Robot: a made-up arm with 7 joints. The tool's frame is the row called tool. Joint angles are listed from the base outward.
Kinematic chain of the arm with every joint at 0, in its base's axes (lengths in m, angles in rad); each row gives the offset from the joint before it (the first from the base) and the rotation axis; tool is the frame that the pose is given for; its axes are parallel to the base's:
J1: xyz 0 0 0.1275 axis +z
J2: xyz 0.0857 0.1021 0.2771 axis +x
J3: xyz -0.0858 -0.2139 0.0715 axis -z
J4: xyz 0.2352 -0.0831 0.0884 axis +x
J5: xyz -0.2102 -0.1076 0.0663 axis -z
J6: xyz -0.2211 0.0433 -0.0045 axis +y
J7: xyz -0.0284 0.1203 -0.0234 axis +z
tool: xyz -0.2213 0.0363 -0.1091
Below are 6 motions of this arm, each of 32 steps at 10 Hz.
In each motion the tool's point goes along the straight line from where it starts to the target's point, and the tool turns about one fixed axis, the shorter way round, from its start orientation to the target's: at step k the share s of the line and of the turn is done. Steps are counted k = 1, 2, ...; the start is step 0. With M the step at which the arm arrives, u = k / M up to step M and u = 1 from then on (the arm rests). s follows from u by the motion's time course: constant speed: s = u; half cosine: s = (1 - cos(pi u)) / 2; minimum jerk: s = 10 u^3 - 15 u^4 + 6 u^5.
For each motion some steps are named. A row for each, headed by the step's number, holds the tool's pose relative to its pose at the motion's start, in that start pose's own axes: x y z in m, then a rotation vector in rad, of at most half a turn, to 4 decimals.
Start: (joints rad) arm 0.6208 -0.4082 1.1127 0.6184 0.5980 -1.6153 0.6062
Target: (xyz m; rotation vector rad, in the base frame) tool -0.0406 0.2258 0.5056 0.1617 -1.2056 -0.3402
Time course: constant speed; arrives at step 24
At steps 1, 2, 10, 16, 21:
1: 0.0014 0.0030 0.0122 0.0372 0.0236 -0.0094
2: 0.0028 0.0061 0.0244 0.0743 0.0471 -0.0188
10: 0.0142 0.0303 0.1222 0.3716 0.2356 -0.0939
16: 0.0228 0.0485 0.1955 0.5946 0.3770 -0.1502
21: 0.0299 0.0636 0.2566 0.7805 0.4948 -0.1972

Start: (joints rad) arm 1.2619 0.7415 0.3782 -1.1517 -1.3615 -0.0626 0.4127
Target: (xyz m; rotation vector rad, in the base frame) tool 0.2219 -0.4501 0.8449 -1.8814 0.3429 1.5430
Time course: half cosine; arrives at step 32
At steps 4, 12, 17, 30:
4: 0.0082 0.0069 0.0143 -0.0047 0.0482 -0.0283
12: 0.0668 0.0559 0.1160 -0.0379 0.3907 -0.2297
17: 0.1188 0.0994 0.2063 -0.0674 0.6949 -0.4085
30: 0.2143 0.1793 0.3721 -0.1216 1.2536 -0.7370

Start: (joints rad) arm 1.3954 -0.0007 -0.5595 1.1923 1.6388 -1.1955 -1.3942
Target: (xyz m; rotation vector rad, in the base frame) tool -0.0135 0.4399 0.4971 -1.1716 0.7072 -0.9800
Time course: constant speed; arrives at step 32
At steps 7, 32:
7: -0.0126 -0.0024 -0.0076 -0.2842 0.0192 -0.0133
32: -0.0576 -0.0111 -0.0349 -1.2994 0.0876 -0.0610

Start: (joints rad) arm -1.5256 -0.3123 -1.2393 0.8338 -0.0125 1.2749 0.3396
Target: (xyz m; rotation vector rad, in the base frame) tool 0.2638 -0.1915 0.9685 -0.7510 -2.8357 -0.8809
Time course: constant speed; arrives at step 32
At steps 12, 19, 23, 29, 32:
12: 0.0789 0.0762 0.2369 0.1725 0.6247 -0.1199
19: 0.1249 0.1207 0.3751 0.2731 0.9892 -0.1898
23: 0.1512 0.1461 0.4541 0.3306 1.1974 -0.2298
29: 0.1907 0.1843 0.5725 0.4168 1.5098 -0.2897
32: 0.2104 0.2033 0.6318 0.4599 1.6660 -0.3197

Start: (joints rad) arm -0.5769 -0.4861 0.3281 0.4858 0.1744 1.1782 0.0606
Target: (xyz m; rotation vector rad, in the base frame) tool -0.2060 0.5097 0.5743 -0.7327 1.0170 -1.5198
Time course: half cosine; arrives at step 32
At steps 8, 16, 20, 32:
8: 0.0287 0.0095 -0.0387 -0.0949 -0.0618 -0.1657
16: 0.0979 0.0323 -0.1320 -0.3241 -0.2109 -0.5658
20: 0.1354 0.0446 -0.1825 -0.4482 -0.2915 -0.7823
32: 0.1958 0.0646 -0.2640 -0.6482 -0.4217 -1.1316

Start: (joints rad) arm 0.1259 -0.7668 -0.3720 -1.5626 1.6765 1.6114 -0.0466
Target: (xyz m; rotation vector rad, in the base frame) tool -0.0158 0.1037 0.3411 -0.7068 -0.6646 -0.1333
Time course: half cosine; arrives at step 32
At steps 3, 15, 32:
3: -0.0001 -0.0038 0.0005 0.0033 -0.0087 0.0171
15: -0.0011 -0.0798 0.0107 0.0691 -0.1821 0.3586
32: -0.0025 -0.1769 0.0237 0.1532 -0.4038 0.7952

